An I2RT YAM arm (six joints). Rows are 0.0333 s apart.
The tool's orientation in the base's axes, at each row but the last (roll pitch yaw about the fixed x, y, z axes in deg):
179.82 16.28 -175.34
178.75 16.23 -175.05
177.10 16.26 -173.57
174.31 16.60 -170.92
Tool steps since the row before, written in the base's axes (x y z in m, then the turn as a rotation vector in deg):
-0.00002 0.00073 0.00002 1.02 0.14 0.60
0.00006 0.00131 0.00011 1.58 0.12 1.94
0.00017 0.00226 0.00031 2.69 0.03 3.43
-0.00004 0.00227 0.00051 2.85 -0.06 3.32
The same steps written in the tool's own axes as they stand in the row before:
-0.00004 0.00073 -0.00001 -1.15 0.06 -0.29
-0.00020 0.00130 -0.00003 -2.06 0.01 -1.42
-0.00049 0.00223 -0.00007 -3.53 -0.14 -2.55
-0.00045 0.00228 -0.00017 -3.64 -0.27 -2.42

